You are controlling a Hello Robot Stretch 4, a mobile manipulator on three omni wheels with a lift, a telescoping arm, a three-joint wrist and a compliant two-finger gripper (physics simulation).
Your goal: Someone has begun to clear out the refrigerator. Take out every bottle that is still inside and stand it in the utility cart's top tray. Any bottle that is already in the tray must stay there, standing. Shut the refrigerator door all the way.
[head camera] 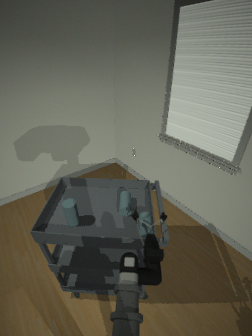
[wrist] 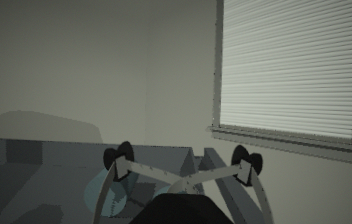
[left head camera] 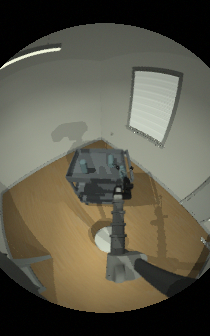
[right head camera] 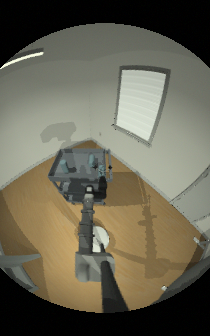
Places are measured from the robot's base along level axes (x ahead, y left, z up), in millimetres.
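Where they show: gripper, fingertip midpoint: [head camera: 149,212] [wrist: 182,156] [left head camera: 124,165] [right head camera: 102,165]; robot's base at its link origin: [left head camera: 108,238] [right head camera: 94,238].
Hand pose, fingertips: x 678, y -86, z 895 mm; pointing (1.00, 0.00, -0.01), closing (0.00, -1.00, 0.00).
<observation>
Things, the pixels of their centre, and the offset from my fingertips. "spot": a spot on its surface instead.
- second bottle at the middle of its body: [wrist: 116,181] [head camera: 125,203] [left head camera: 110,160] [right head camera: 91,160] dx +154, dy +126, dz -94 mm
- third bottle at the middle of its body: [head camera: 145,226] [right head camera: 101,172] dx -12, dy +9, dz -94 mm
- cart's handle at a spot on its surface: [head camera: 161,210] spot: dx +74, dy -76, dz -59 mm
The utility cart's top tray [head camera: 102,238] [left head camera: 95,177] [wrist: 65,154] holds three teal bottles. One bottle [head camera: 71,213] [left head camera: 83,166] [right head camera: 64,166] stands upright at the left. A second bottle [head camera: 125,204] [left head camera: 110,160] [right head camera: 91,160] [wrist: 103,196] lies on its side right of the middle, its round end towards the wrist camera. A third bottle [head camera: 145,218] [right head camera: 101,169] near the right rim seems to lie too, partly hidden by the gripper. My gripper [head camera: 149,215] [left head camera: 124,168] [right head camera: 102,167] [wrist: 182,156] is open, its fingers spread on either side above the third bottle. The refrigerator cannot be clearly made out.
The cart's handle [head camera: 161,210] runs along its right side, close to my right finger. Walls meet in a corner behind the cart, with a blind-covered window [head camera: 210,80] [wrist: 290,65] at the right. A white disc [left head camera: 103,240] [right head camera: 102,238] is on the floor in front of the cart.
</observation>
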